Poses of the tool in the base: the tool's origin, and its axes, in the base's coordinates. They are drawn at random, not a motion.
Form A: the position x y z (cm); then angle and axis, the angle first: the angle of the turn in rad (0 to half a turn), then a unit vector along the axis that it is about.
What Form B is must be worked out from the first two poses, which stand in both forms.
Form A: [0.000, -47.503, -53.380, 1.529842, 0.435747, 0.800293, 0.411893]
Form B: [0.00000, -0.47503, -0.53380, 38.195, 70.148, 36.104]
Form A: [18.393, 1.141, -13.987, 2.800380, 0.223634, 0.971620, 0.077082]
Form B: [0.18393, 0.01141, -0.13987, 35.882, 155.896, 12.368]
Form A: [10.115, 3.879, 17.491, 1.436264, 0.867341, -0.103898, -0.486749]
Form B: [0.10115, 0.03879, 0.17491, 71.375, -8.550, -40.055]
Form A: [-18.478, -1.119, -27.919, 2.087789, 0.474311, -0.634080, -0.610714]
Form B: [-0.18478, -0.01119, -0.27919, 56.738, -75.850, -73.055]
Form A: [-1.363, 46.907, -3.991, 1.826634, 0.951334, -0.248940, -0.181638]
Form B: [-0.01363, 0.46907, -0.03991, 99.565, -26.054, -19.010]
